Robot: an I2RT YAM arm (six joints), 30 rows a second.
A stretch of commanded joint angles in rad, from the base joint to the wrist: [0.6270 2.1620 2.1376 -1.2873 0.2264 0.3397]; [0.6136 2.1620 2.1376 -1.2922 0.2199 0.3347]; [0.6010 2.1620 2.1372 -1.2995 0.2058 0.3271]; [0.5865 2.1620 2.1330 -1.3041 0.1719 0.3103]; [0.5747 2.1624 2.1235 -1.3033 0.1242 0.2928]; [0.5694 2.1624 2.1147 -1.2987 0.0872 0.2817]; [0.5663 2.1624 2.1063 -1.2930 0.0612 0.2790]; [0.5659 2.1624 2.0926 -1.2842 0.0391 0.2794]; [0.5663 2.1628 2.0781 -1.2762 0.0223 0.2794]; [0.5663 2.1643 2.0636 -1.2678 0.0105 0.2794]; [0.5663 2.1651 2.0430 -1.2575 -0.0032 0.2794]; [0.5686 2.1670 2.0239 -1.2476 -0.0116 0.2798]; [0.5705 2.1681 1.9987 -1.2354 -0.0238 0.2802]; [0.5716 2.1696 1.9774 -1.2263 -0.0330 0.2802]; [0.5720 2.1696 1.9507 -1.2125 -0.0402 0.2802]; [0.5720 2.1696 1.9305 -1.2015 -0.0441 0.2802]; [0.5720 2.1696 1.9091 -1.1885 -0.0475 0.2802]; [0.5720 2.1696 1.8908 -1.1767 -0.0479 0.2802]
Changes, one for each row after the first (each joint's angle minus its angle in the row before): [-0.0134 0.0000 0.0000 -0.0049 -0.0065 -0.0050]; [-0.0126 0.0000 -0.0004 -0.0073 -0.0141 -0.0076]; [-0.0145 0.0000 -0.0042 -0.0046 -0.0339 -0.0168]; [-0.0118 0.0004 -0.0095 0.0008 -0.0477 -0.0175]; [-0.0053 0.0000 -0.0088 0.0046 -0.0370 -0.0111]; [-0.0031 0.0000 -0.0084 0.0057 -0.0260 -0.0027]; [-0.0004 0.0000 -0.0137 0.0088 -0.0221 0.0004]; [0.0004 0.0004 -0.0145 0.0080 -0.0168 0.0000]; [0.0000 0.0015 -0.0145 0.0084 -0.0118 0.0000]; [0.0000 0.0008 -0.0206 0.0103 -0.0137 0.0000]; [0.0023 0.0019 -0.0191 0.0099 -0.0084 0.0004]; [0.0019 0.0011 -0.0252 0.0122 -0.0122 0.0004]; [0.0011 0.0015 -0.0213 0.0091 -0.0092 0.0000]; [0.0004 0.0000 -0.0267 0.0138 -0.0072 0.0000]; [0.0000 0.0000 -0.0202 0.0110 -0.0039 0.0000]; [0.0000 0.0000 -0.0214 0.0130 -0.0034 0.0000]; [0.0000 0.0000 -0.0183 0.0118 -0.0004 0.0000]
